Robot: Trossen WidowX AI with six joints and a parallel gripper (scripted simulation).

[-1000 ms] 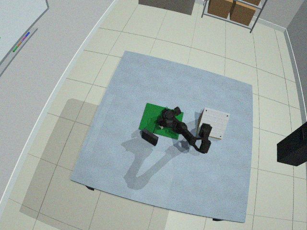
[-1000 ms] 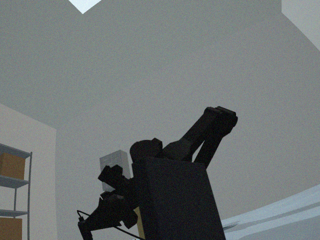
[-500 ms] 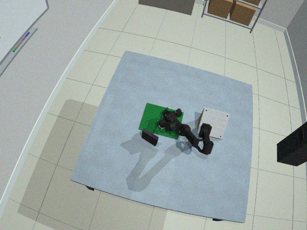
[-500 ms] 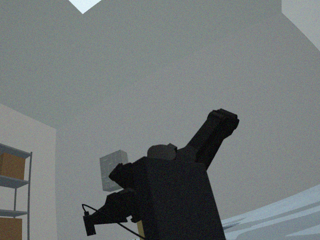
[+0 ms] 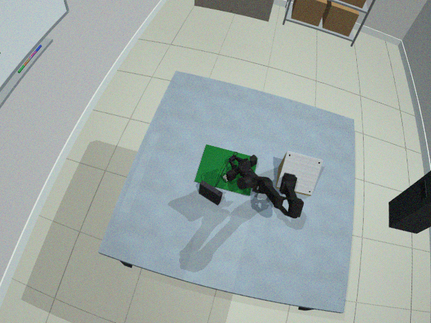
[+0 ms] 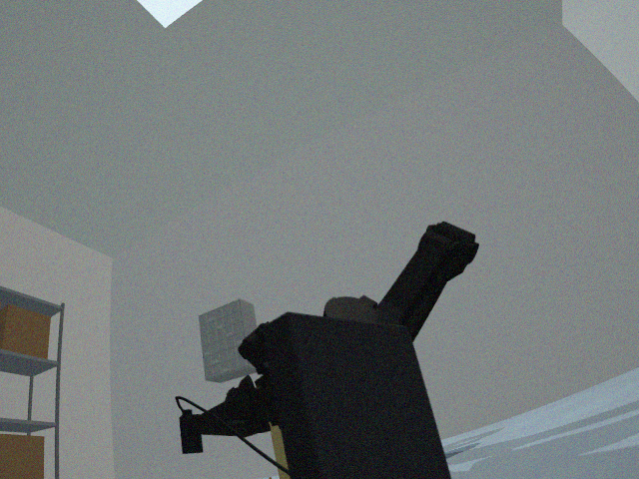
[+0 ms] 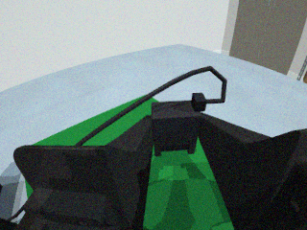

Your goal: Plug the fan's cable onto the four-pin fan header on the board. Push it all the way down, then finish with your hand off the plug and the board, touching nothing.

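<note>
Now: the pale four-pin fan header 1 cm ahead of my gripper tip, 8 cm to the left of it and 9 cm below it. Round my gripper tip: black plug: 1 cm below; then black fan: 6 cm ahead, 20 cm to the left, 3 cm below.
</note>
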